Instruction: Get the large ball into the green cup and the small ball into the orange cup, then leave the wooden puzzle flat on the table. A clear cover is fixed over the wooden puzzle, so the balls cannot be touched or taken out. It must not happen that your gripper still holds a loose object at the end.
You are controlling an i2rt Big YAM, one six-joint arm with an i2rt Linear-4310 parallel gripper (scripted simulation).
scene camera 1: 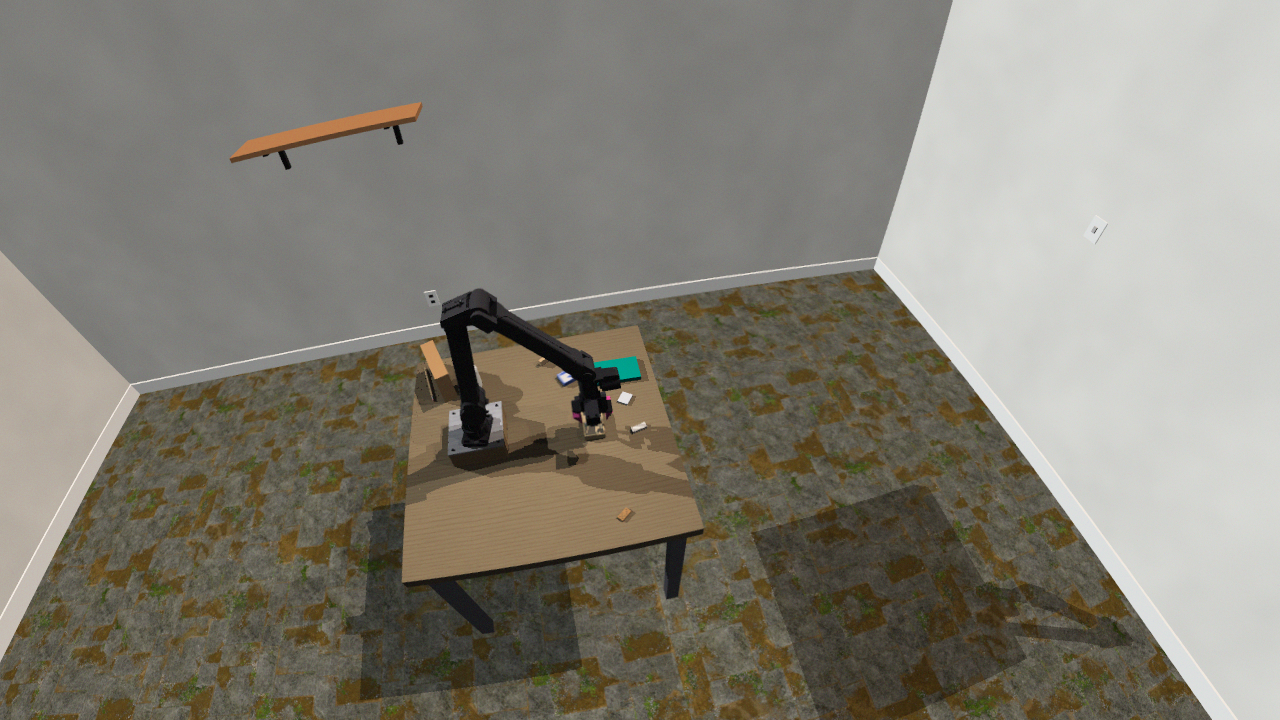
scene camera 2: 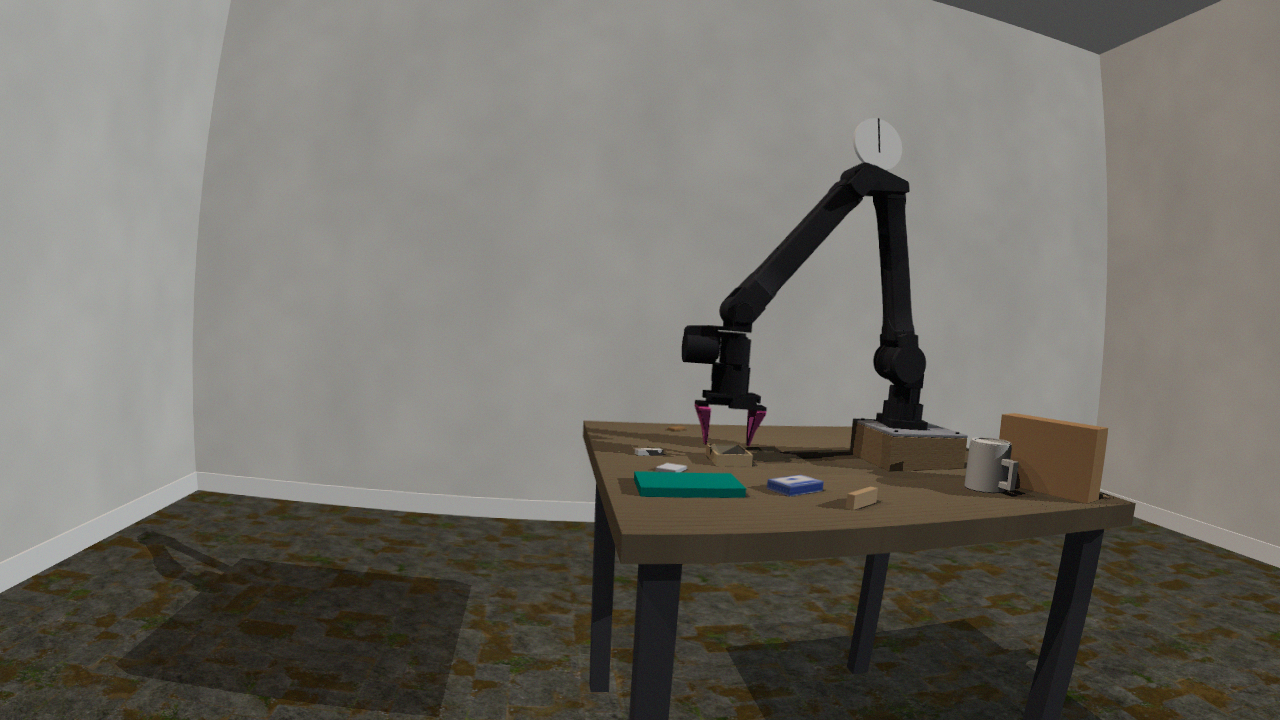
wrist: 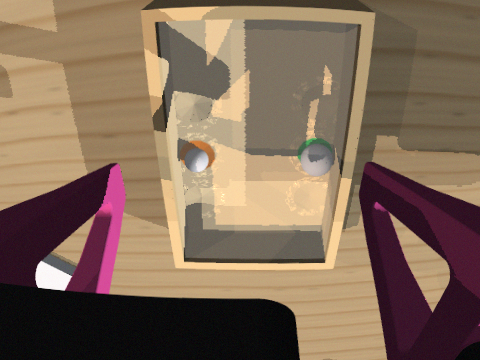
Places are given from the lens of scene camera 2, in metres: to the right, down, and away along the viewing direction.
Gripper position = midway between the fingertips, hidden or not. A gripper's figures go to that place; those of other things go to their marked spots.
my gripper (scene camera 2: 726, 445): 0.17, 0.16, 1.28
white mug (scene camera 2: 988, 465): 0.60, 0.18, 1.03
